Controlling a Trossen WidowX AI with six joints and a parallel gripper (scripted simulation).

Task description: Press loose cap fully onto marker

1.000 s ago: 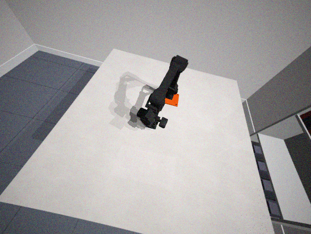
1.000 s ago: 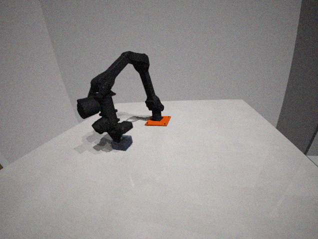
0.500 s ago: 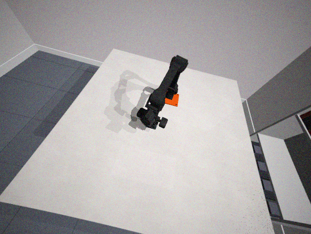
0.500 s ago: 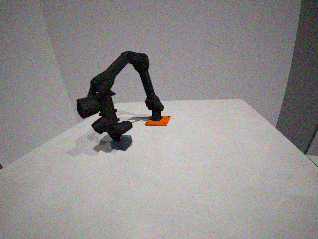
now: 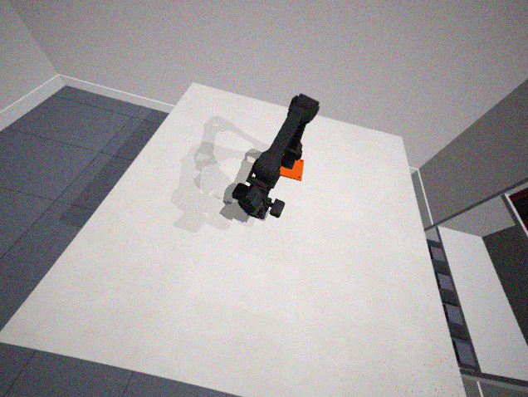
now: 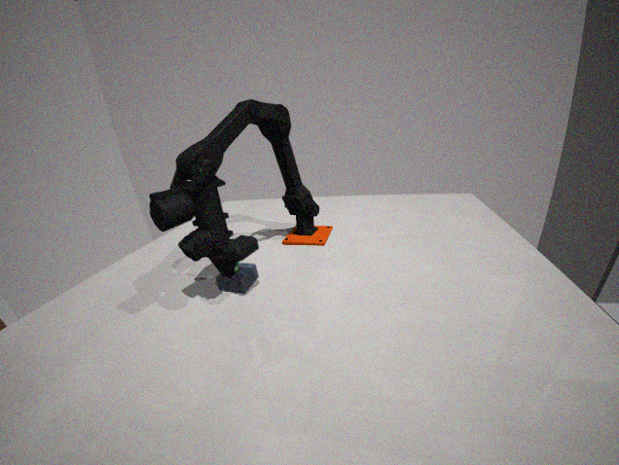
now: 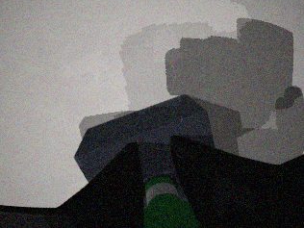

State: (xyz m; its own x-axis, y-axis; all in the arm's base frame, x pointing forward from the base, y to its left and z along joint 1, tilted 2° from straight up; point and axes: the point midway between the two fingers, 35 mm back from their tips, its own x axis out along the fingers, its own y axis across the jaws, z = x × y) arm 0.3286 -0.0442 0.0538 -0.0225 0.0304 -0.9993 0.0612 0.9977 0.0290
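My gripper tip is 50 mm below the green cap and 30 mm past it.
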